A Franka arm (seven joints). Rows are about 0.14 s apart.
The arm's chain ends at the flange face. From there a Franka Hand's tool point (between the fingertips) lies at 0.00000 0.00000 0.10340 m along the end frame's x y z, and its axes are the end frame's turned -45 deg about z.
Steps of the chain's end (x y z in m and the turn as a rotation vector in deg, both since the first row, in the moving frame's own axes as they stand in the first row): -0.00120 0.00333 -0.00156 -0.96 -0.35 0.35; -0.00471 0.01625 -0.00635 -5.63 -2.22 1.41; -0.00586 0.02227 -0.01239 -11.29 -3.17 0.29; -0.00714 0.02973 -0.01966 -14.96 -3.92 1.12; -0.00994 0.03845 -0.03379 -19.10 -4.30 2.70; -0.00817 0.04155 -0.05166 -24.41 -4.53 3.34; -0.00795 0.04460 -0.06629 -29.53 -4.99 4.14; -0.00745 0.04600 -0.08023 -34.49 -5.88 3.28
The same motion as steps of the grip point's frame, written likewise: -0.00488 0.00228 -0.00158 -0.43 -0.93 0.35; -0.02487 0.01238 -0.00693 -2.41 -5.55 1.41; -0.03824 0.02185 -0.01455 -5.74 -10.22 0.29; -0.05001 0.02966 -0.02340 -7.81 -13.35 1.12; -0.06393 0.03798 -0.03977 -10.47 -16.55 2.70; -0.07165 0.04711 -0.06121 -14.06 -20.46 3.34; -0.08030 0.05424 -0.08009 -17.35 -24.41 4.14; -0.08715 0.06009 -0.09891 -20.23 -28.55 3.28
